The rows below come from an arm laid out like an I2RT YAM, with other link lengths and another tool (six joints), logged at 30 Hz.
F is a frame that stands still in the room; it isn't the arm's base.
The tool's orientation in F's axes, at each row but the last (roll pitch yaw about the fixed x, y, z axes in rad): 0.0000, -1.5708, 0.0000; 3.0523, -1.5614, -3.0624; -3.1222, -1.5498, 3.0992; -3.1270, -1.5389, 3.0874; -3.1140, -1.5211, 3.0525; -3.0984, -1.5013, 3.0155; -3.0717, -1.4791, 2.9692; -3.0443, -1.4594, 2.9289; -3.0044, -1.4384, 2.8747; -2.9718, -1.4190, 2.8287; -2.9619, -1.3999, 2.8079; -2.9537, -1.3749, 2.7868
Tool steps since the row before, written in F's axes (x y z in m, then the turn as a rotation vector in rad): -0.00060, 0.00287, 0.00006, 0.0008, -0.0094, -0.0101; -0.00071, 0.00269, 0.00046, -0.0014, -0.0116, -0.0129; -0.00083, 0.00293, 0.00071, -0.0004, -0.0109, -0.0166; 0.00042, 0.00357, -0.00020, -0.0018, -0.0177, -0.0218; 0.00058, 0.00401, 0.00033, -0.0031, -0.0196, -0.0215; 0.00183, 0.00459, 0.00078, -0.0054, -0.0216, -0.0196; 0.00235, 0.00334, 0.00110, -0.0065, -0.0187, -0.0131; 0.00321, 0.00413, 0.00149, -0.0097, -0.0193, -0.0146; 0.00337, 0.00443, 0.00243, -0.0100, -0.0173, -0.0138; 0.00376, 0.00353, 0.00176, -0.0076, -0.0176, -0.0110; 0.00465, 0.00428, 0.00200, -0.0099, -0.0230, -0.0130; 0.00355, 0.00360, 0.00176, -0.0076, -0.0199, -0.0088
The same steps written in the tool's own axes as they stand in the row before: 0.00006, 0.00287, 0.00060, -0.0101, -0.0094, -0.0008; 0.00046, 0.00268, 0.00073, -0.0129, -0.0116, 0.0014; 0.00073, 0.00291, 0.00088, -0.0166, -0.0109, 0.0005; -0.00021, 0.00358, -0.00027, -0.0218, -0.0177, 0.0018; 0.00032, 0.00404, -0.00035, -0.0214, -0.0197, 0.0030; 0.00069, 0.00472, -0.00149, -0.0194, -0.0219, 0.0049; 0.00094, 0.00356, -0.00209, -0.0128, -0.0192, 0.0057; 0.00123, 0.00446, -0.00286, -0.0139, -0.0201, 0.0090; 0.00213, 0.00479, -0.00307, -0.0130, -0.0182, 0.0094; 0.00136, 0.00399, -0.00345, -0.0106, -0.0182, 0.0066; 0.00146, 0.00489, -0.00423, -0.0125, -0.0239, 0.0084; 0.00132, 0.00408, -0.00320, -0.0086, -0.0206, 0.0059
